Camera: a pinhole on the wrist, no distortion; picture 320 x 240 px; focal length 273.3 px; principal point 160.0 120.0 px. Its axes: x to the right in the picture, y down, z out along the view. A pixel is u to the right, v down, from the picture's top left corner.
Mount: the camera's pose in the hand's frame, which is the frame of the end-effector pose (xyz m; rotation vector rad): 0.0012 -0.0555 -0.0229 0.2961 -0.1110 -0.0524
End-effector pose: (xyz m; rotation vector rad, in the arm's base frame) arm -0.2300 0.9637 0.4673 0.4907 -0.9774 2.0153
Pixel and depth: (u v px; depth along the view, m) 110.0 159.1 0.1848
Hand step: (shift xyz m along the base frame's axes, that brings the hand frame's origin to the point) 0.0957 -0.1207 0.1017
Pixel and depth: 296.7 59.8 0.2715
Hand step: 0.1008 -0.0573 0.3009
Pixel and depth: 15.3 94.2 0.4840
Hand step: 0.3586 -0.3900 0.1527
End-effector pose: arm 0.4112 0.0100 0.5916 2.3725 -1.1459 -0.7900
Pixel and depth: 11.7 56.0 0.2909
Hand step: -0.1228 0.2466 -0.2139
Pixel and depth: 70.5 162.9 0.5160
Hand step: -0.3478 0.2008 -0.3564
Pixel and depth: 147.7 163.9 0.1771
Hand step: -0.0647 0.0526 -0.1528
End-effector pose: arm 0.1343 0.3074 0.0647 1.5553 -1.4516 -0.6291
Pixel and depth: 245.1 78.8 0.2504
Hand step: -0.0832 -0.1156 -0.2355
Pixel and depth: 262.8 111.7 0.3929
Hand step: -0.1887 -0.2082 -0.3140
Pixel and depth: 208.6 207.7 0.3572
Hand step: -0.2678 -0.1233 -0.2095
